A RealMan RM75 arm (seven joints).
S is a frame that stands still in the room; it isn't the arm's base.
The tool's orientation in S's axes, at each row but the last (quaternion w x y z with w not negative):
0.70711, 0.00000, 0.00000, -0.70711
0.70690, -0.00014, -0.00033, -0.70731
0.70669, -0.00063, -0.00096, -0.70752
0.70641, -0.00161, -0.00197, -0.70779
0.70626, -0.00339, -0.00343, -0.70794
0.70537, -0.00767, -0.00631, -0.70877
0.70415, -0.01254, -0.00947, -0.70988
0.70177, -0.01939, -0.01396, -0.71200
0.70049, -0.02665, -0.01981, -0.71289
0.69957, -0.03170, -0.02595, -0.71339
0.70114, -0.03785, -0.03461, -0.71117
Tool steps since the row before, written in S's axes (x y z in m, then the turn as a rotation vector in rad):
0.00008, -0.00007, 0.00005, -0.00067, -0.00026, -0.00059
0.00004, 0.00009, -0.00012, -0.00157, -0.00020, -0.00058
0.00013, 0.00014, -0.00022, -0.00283, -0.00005, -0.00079
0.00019, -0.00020, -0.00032, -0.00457, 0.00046, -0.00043
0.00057, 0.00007, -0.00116, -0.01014, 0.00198, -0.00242
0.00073, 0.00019, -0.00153, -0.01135, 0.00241, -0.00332
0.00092, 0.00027, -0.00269, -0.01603, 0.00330, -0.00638
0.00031, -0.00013, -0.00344, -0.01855, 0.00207, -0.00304
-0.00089, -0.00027, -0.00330, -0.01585, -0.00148, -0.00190
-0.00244, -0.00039, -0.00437, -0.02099, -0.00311, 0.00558
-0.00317, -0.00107, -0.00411, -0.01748, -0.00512, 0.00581
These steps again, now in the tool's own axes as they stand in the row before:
0.00007, 0.00008, 0.00005, 0.00026, -0.00067, -0.00059
-0.00009, 0.00004, -0.00012, 0.00020, -0.00157, -0.00058
-0.00014, 0.00013, -0.00022, 0.00005, -0.00283, -0.00079
0.00020, 0.00019, -0.00032, -0.00045, -0.00457, -0.00043
-0.00008, 0.00057, -0.00116, -0.00198, -0.01014, -0.00240
-0.00022, 0.00073, -0.00152, -0.00242, -0.01136, -0.00329
-0.00036, 0.00093, -0.00268, -0.00337, -0.01603, -0.00635
-0.00004, 0.00034, -0.00344, -0.00195, -0.01856, -0.00309
0.00007, -0.00086, -0.00332, 0.00162, -0.01580, -0.00216
0.00008, -0.00240, -0.00441, 0.00396, -0.02096, 0.00512
0.00069, -0.00314, -0.00421, 0.00593, -0.01743, 0.00516

